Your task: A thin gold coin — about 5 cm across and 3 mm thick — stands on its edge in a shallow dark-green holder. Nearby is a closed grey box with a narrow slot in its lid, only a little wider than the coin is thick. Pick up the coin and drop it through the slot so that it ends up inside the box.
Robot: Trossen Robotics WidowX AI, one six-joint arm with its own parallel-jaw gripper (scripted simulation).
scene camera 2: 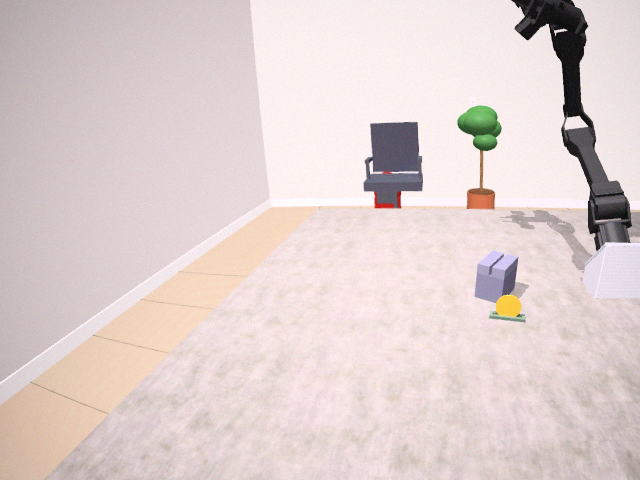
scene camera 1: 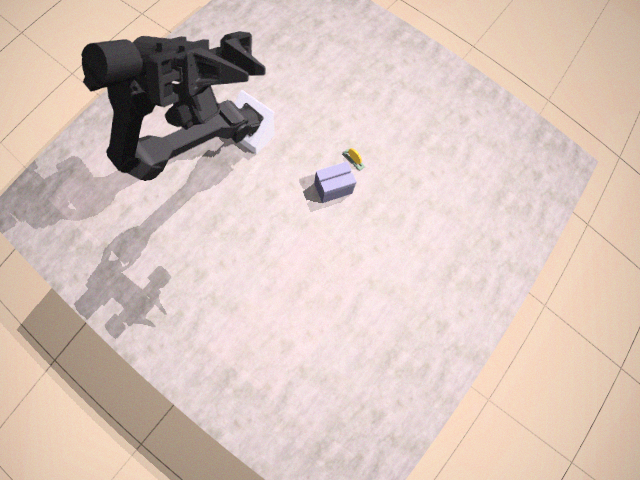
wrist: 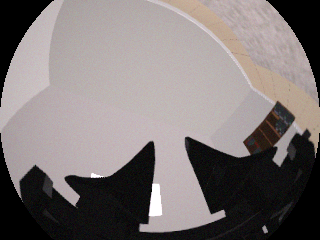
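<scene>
There is my gripper (scene camera 1: 256, 74), and I can see it in the wrist view (wrist: 169, 142) too.
</scene>
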